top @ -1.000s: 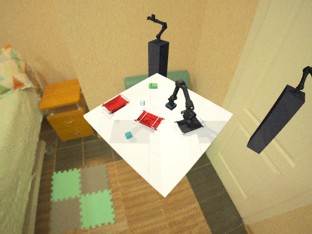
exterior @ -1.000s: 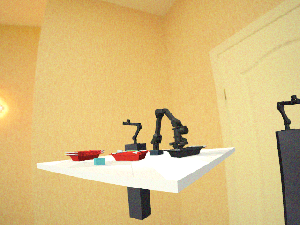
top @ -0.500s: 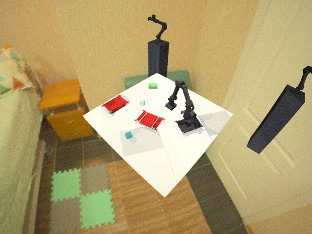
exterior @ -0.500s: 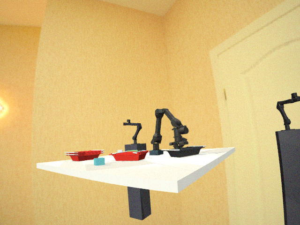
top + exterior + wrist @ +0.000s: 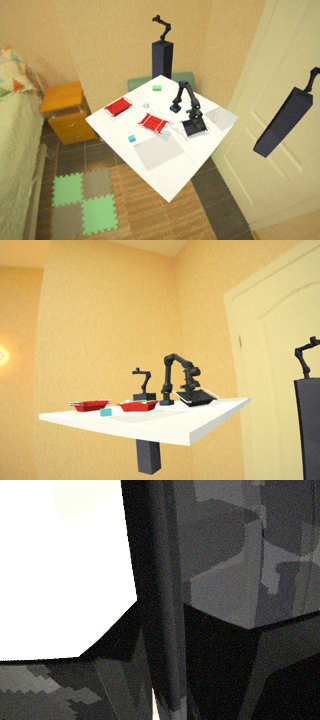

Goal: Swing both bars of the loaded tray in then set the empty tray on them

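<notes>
The dark grey tray is 3 cm ahead of my gripper tip and 6 cm to the left of it. Round my gripper tip: cyan block 55 cm ahead, 33 cm to the right, 4 cm below; pale cylinder 10 cm ahead, 56 cm to the right, 3 cm below; yellow disc 16 cm behind, 9 cm to the right, 6 cm below.
</notes>
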